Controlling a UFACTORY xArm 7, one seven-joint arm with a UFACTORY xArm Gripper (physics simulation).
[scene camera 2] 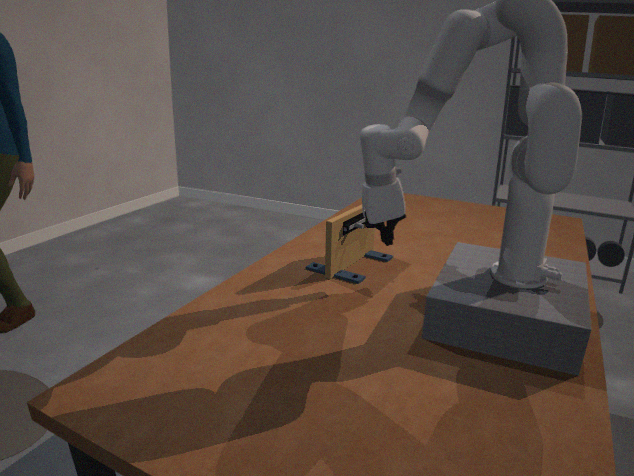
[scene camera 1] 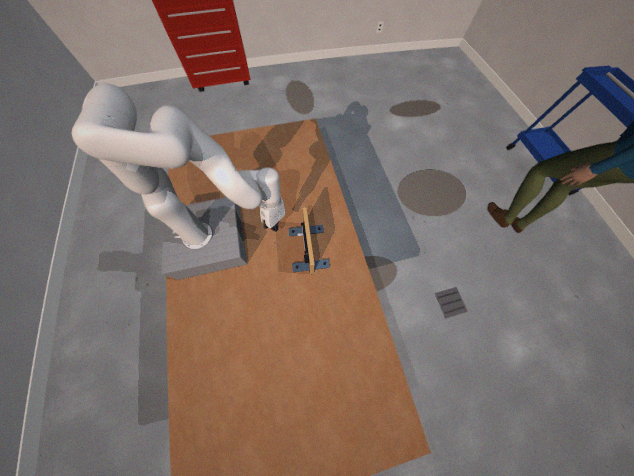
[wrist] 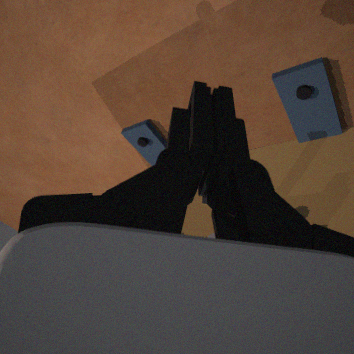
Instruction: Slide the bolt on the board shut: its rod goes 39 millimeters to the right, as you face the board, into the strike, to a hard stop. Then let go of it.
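Seen in the pictures: gripper, between the fingertips: [scene camera 2: 387, 243] [scene camera 1: 274, 229] [wrist: 204, 110]; arm's base, origin of its link: [scene camera 2: 518, 275] [scene camera 1: 198, 235].
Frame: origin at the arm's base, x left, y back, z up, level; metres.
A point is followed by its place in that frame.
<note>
The wooden board [scene camera 1: 309, 249] {x -0.111, y -0.478, z 0.052 m} [scene camera 2: 348, 253] {x -0.013, y -0.466, z -0.067 m} [wrist: 287, 167] {x 0.014, y -0.464, z -0.073 m} stands upright on two blue feet. The bolt [scene camera 1: 305, 242] {x -0.071, y -0.464, z 0.027 m} [scene camera 2: 352, 223] {x -0.010, y -0.455, z 0.020 m} is a dark housing with light grey metal, high on the face toward the arm's base. Its knob and rod are too small to make out well, and in the wrist view the fingers hide most of it. The strike cannot be told clearly. My gripper [scene camera 1: 272, 228] {x 0.009, y -0.333, z 0.002 m} [scene camera 2: 388, 241] {x 0.009, y -0.333, z 0.002 m} [wrist: 204, 110] {x 0.009, y -0.333, z 0.002 m} is shut and empty, its fingertips together and pointing down. It is on the bolt's side of the board, near the board's left end, apart from the board's face.
The blue feet [scene camera 1: 310, 265] {x -0.171, y -0.479, z 0.029 m} [scene camera 2: 349, 277] {x 0.055, y -0.417, z -0.103 m} [wrist: 311, 107] {x 0.043, y -0.425, z -0.103 m} stick out on the wooden table [scene camera 1: 276, 348] {x -0.472, y -0.321, z -0.111 m} [scene camera 2: 215, 327] {x 0.444, y -0.513, z -0.111 m}. The grey base block [scene camera 1: 204, 261] {x -0.120, y -0.044, z 0.006 m} [scene camera 2: 504, 325] {x 0.176, y 0.024, z -0.037 m} carries the arm. A person [scene camera 1: 542, 189] and a blue cart [scene camera 1: 543, 145] are off to the side.
</note>
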